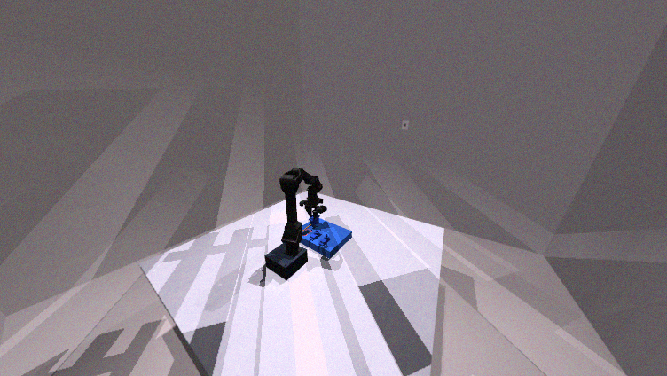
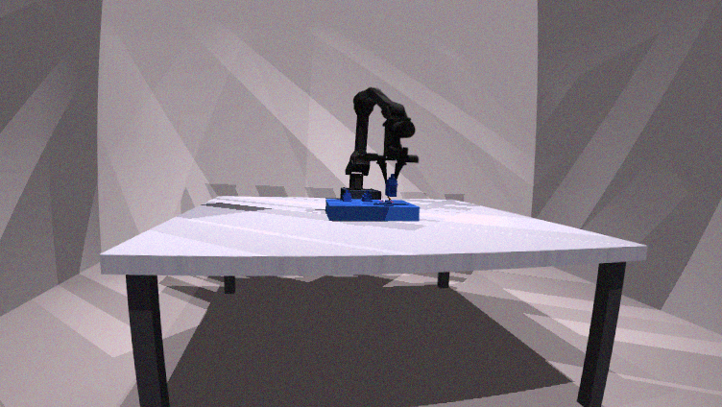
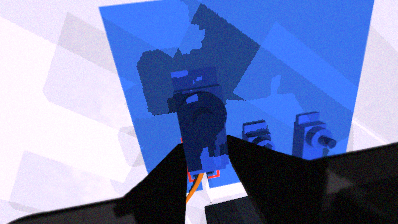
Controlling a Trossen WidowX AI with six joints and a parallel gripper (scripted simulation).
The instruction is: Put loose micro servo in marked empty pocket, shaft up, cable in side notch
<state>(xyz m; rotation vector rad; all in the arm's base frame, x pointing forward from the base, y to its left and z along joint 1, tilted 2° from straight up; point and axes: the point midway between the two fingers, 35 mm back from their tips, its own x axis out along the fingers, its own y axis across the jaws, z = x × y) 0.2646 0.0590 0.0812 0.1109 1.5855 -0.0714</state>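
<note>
My gripper tip is 10 cm above the blue deck, 8 cm to the left of it and 4 cm short of it.
</note>
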